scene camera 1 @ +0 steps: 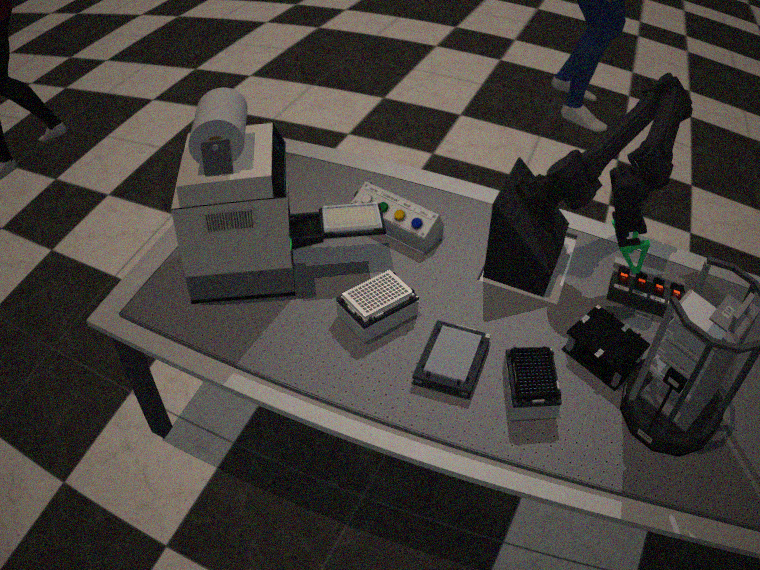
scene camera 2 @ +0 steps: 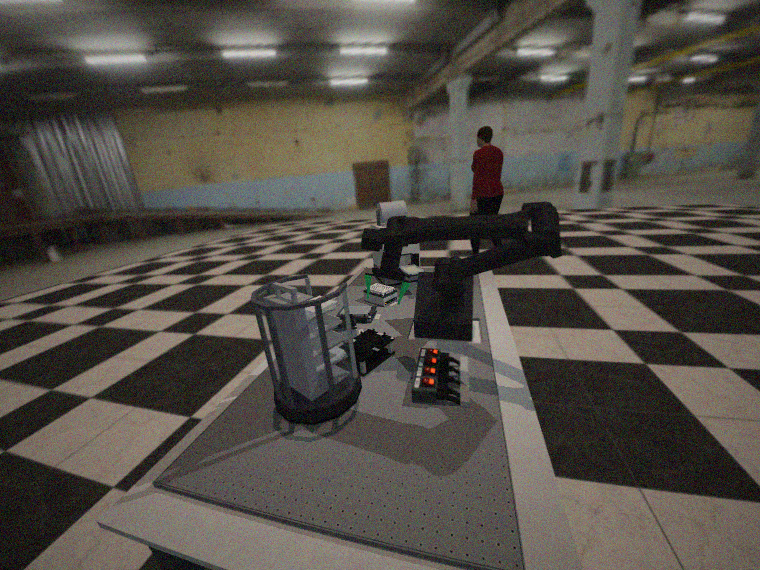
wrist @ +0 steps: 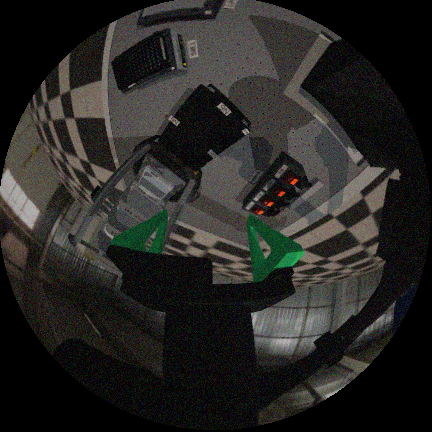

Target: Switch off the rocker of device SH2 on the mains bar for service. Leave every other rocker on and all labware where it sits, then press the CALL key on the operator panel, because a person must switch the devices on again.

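Pixels of known places: gripper, fingertip midpoint: (scene camera 1: 633,263) (scene camera 2: 383,301) (wrist: 207,215); arm's base at its link origin: (scene camera 1: 532,198) (scene camera 2: 453,291).
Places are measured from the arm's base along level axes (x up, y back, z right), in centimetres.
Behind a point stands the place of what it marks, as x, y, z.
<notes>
The black mains bar (scene camera 1: 627,298) {-12.6, -7.2, -30.2} (scene camera 2: 423,396) {-12.9, -2.5, -45.5} (wrist: 296,163) {-13.1, -3.5, -24.5} lies at the table's back right, beside the arm base. Its several rockers all glow orange; their device labels are too small to read, so SH2 cannot be picked out. My gripper (scene camera 1: 632,262) {6.6, -18.2, -28.8} (scene camera 2: 384,300) {6.6, -18.2, -28.8} (wrist: 207,215) {6.6, -18.2, -28.8} is open and empty, with green fingers. It hangs above the table; in the wrist view the bar shows just past the right fingertip. The operator panel (scene camera 1: 431,236) {-11.5, -12.5, 20.3} stands at the back with green, yellow and blue keys; its key labels are unreadable. The panel does not show in the wrist view.
A glassy carousel (scene camera 1: 659,435) {-10.6, -44.8, -47.4} (scene camera 2: 316,409) {-10.9, -27.2, -59.1} stands right of a black block (scene camera 1: 604,343) {-9.0, -27.8, -28.4} (wrist: 205,120) {-9.0, -24.9, -25.7}. A black plate (scene camera 1: 532,374) {-8.1, -43.8, -16.7} (wrist: 145,62) {-8.8, -40.2, -17.1}, a grey plate (scene camera 1: 454,355) {-11.5, -43.6, 0.2} and a white well plate (scene camera 1: 378,294) {-8.3, -38.6, 20.2} sit further left. A tall machine (scene camera 1: 236,245) {1.0, -48.7, 48.9} holds out another plate (scene camera 1: 351,217) {-2.0, -25.9, 34.1} near the panel.
</notes>
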